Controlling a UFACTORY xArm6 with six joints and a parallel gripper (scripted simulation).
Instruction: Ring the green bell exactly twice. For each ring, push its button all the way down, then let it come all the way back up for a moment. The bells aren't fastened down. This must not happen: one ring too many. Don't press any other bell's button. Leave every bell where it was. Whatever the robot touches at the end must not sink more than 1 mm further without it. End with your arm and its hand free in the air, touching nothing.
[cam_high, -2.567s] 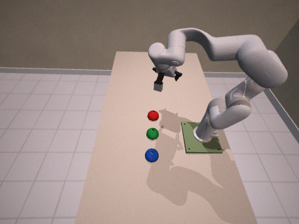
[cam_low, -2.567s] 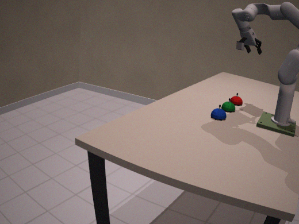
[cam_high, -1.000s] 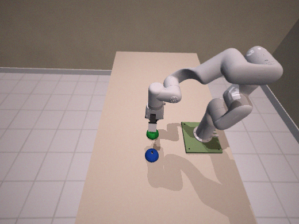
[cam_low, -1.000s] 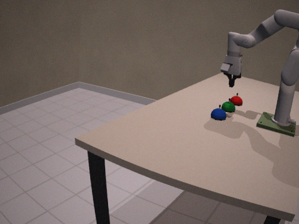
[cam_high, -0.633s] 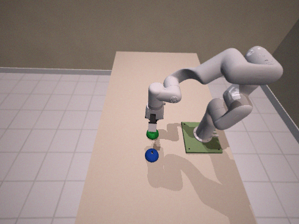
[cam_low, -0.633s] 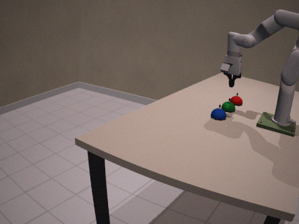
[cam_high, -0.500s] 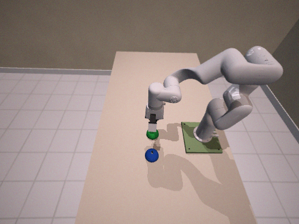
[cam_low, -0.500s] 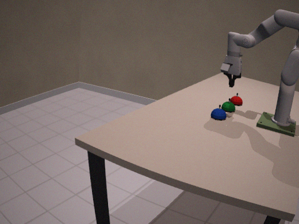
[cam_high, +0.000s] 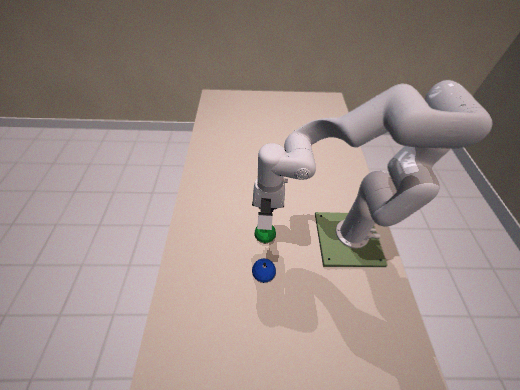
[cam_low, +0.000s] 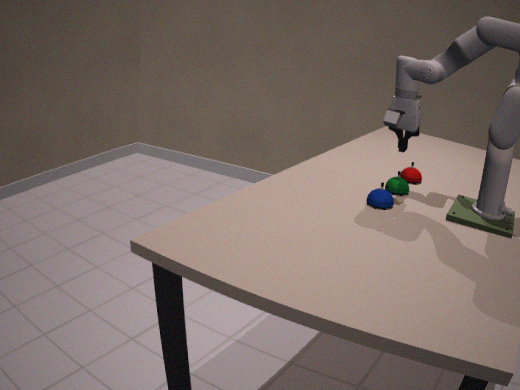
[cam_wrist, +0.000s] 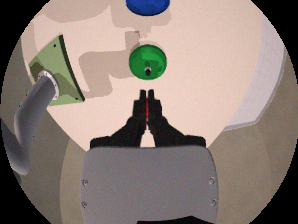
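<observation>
My hand is 110 mm above the green bell. Also, from my hand: red bell: 150 mm to the right, 110 mm below, 20 mm ahead; then blue bell: 150 mm to the left, 110 mm below, 10 mm behind.
</observation>
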